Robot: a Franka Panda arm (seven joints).
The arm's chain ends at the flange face. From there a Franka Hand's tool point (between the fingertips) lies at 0.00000 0.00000 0.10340 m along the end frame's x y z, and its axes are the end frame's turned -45 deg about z.
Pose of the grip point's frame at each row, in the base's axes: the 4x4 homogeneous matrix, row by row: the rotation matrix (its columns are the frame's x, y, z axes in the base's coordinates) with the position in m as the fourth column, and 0 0 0 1 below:
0.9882, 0.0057, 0.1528, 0.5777; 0.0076, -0.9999, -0.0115, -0.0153; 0.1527, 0.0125, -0.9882, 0.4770; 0, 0, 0, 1
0.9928, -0.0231, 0.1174, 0.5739; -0.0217, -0.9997, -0.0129, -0.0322; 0.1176, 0.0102, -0.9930, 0.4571; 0, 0, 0, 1
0.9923, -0.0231, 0.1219, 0.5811; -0.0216, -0.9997, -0.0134, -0.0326; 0.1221, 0.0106, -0.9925, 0.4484; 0, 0, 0, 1
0.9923, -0.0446, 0.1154, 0.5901; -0.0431, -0.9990, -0.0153, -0.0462; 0.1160, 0.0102, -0.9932, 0.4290; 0, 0, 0, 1
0.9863, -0.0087, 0.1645, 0.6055; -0.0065, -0.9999, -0.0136, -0.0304; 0.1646, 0.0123, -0.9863, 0.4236; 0, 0, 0, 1
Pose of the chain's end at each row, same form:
0.7028, -0.6947, 0.1528, 0.5619; -0.7017, -0.7124, -0.0115, -0.0141; 0.1168, -0.0991, -0.9882, 0.5792; 0, 0, 0, 1
0.6857, -0.7183, 0.1174, 0.5618; -0.7222, -0.6916, -0.0129, -0.0309; 0.0904, -0.0759, -0.9930, 0.5598; 0, 0, 0, 1
0.6853, -0.7180, 0.1219, 0.5685; -0.7222, -0.6916, -0.0134, -0.0312; 0.0938, -0.0788, -0.9925, 0.5510; 0, 0, 0, 1
0.6701, -0.7332, 0.1154, 0.5782; -0.7369, -0.6759, -0.0153, -0.0446; 0.0892, -0.0748, -0.9932, 0.5317; 0, 0, 0, 1
0.6913, -0.7036, 0.1645, 0.5885; -0.7116, -0.7024, -0.0136, -0.0290; 0.1251, -0.1077, -0.9863, 0.5256; 0, 0, 0, 1

